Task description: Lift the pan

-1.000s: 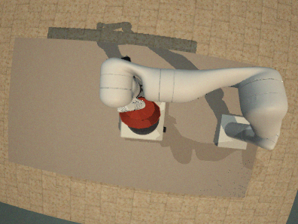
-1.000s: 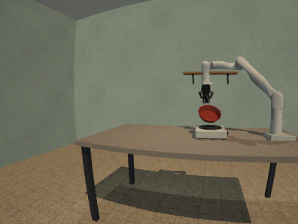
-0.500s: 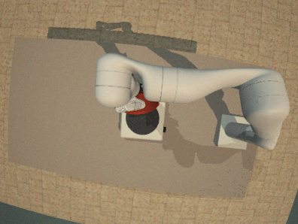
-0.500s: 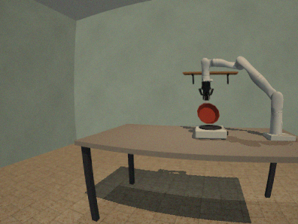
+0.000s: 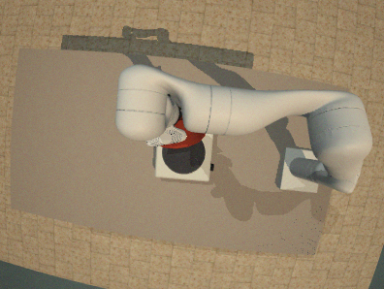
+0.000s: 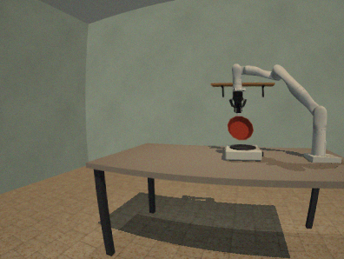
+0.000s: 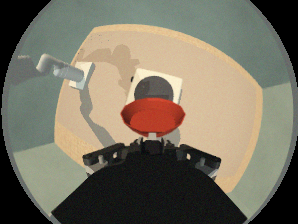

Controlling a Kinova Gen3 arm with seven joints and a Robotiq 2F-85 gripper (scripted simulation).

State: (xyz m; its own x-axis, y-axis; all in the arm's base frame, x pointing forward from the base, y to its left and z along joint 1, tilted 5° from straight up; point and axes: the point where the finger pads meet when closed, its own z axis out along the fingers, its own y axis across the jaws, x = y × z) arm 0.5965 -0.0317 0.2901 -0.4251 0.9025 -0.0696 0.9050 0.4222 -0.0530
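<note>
My gripper is now 8 cm above the pan, 2 cm to the right of it and 1 cm past it. From my hand the other things lie so: hot plate 29 cm below, 13 cm to the left, 8 cm behind.
</note>
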